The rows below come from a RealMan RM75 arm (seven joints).
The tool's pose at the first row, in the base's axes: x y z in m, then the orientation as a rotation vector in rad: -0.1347, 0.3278, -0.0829, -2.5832, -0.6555, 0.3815
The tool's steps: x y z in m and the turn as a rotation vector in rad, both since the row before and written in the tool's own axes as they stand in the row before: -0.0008, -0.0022, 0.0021, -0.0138, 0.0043, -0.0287; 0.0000, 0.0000, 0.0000, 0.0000, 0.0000, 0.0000; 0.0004, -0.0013, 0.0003, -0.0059, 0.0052, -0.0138; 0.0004, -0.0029, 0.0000, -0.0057, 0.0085, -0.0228; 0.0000, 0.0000, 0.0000, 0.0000, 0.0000, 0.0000; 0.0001, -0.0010, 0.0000, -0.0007, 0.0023, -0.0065; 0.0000, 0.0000, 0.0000, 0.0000, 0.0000, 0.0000; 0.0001, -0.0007, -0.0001, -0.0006, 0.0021, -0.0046; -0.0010, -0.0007, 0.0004, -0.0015, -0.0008, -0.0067; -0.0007, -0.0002, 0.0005, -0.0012, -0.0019, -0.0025; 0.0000, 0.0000, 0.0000, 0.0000, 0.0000, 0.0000; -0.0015, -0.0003, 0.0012, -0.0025, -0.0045, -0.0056; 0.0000, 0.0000, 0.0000, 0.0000, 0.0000, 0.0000
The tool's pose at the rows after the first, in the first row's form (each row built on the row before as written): -0.1370, 0.3299, -0.0835, -2.5840, -0.6953, 0.3633; -0.1370, 0.3299, -0.0835, -2.5840, -0.6953, 0.3633; -0.1373, 0.3312, -0.0832, -2.5835, -0.7131, 0.3506; -0.1382, 0.3337, -0.0819, -2.5786, -0.7410, 0.3307; -0.1382, 0.3337, -0.0819, -2.5786, -0.7410, 0.3307; -0.1386, 0.3345, -0.0814, -2.5763, -0.7487, 0.3255; -0.1386, 0.3345, -0.0814, -2.5763, -0.7487, 0.3255; -0.1388, 0.3351, -0.0810, -2.5747, -0.7540, 0.3211; -0.1401, 0.3352, -0.0809, -2.5731, -0.7633, 0.3196; -0.1409, 0.3351, -0.0812, -2.5731, -0.7676, 0.3209; -0.1409, 0.3351, -0.0812, -2.5731, -0.7676, 0.3209; -0.1427, 0.3349, -0.0820, -2.5730, -0.7772, 0.3243; -0.1427, 0.3349, -0.0820, -2.5730, -0.7772, 0.3243
